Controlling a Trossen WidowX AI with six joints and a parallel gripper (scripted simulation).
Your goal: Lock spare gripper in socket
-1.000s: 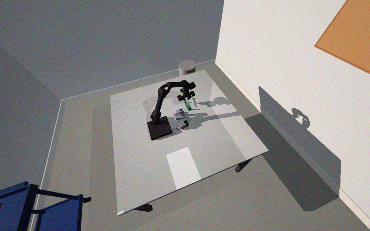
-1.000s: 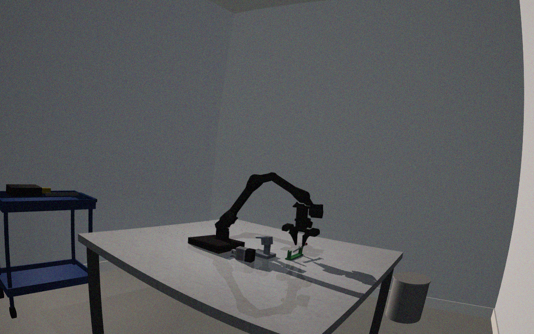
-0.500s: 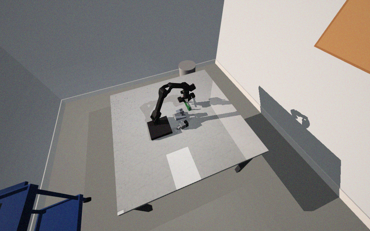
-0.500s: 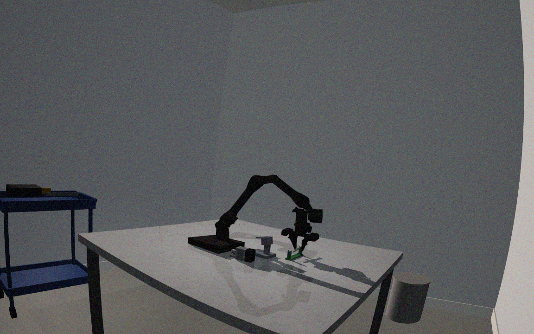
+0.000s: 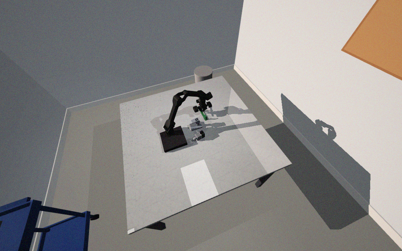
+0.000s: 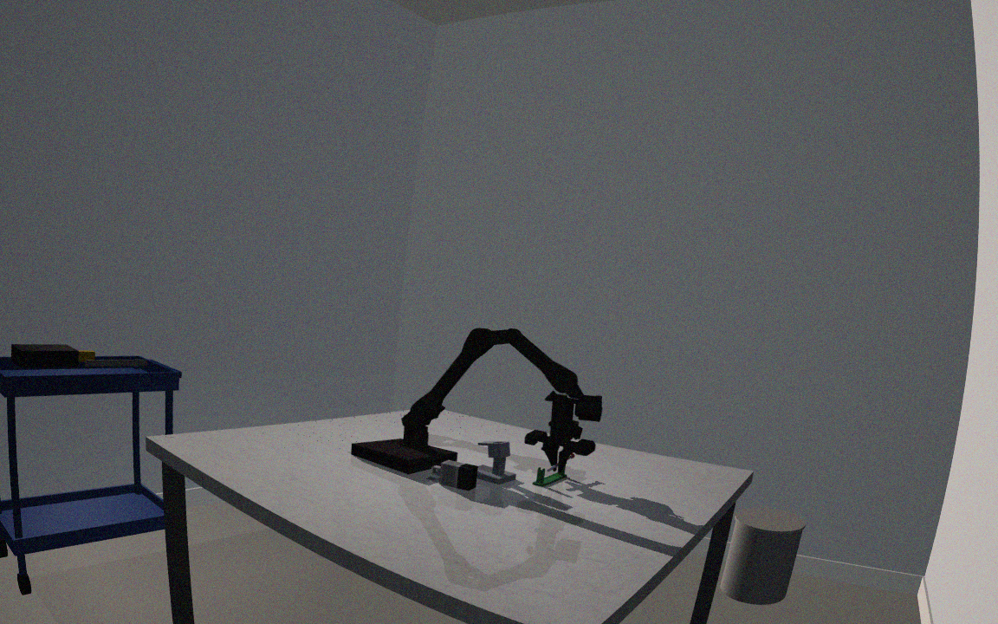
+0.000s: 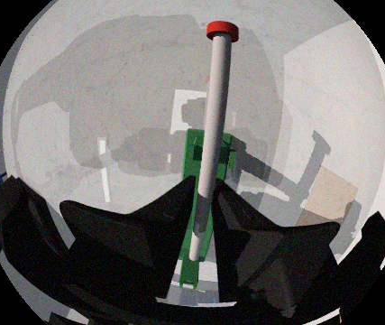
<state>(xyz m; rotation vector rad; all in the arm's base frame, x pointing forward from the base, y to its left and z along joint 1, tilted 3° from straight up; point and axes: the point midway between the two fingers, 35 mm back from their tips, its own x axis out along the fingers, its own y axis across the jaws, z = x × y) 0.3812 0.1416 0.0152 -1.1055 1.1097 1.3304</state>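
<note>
My gripper tip is now 40 mm to the left of the green rack and 10 mm below it. Also, from my gripper tip: mount (140 mm to the right, 120 mm behind, 30 mm above); spare gripper (280 mm to the right, 140 mm behind, 10 mm above).
</note>
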